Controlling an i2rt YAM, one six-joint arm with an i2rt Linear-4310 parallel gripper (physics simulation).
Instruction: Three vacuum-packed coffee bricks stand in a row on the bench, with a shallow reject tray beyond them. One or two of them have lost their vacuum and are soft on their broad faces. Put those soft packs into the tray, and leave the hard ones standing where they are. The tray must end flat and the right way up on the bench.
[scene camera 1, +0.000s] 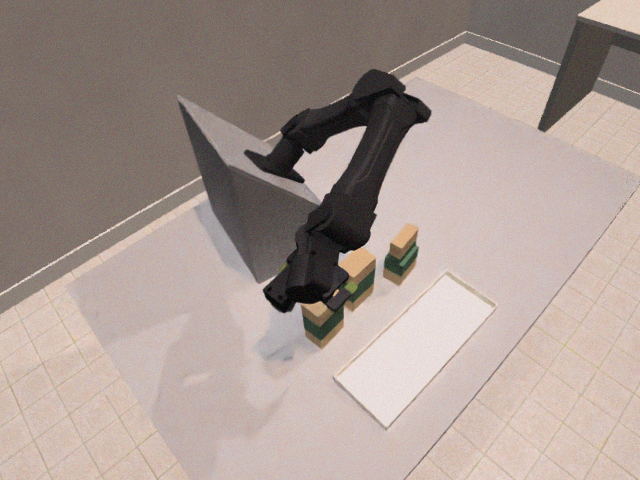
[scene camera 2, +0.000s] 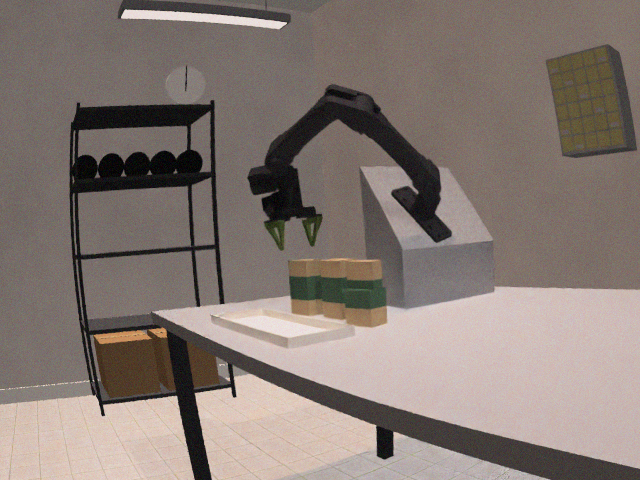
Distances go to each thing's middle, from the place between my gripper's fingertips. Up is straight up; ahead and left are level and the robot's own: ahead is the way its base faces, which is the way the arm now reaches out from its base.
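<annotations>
With the shallow white tray (scene camera 1: 389, 373) as the reference, my hand is 15 cm to the right of it and 16 cm above it, and it is also 16 cm short of the tray.
</annotations>
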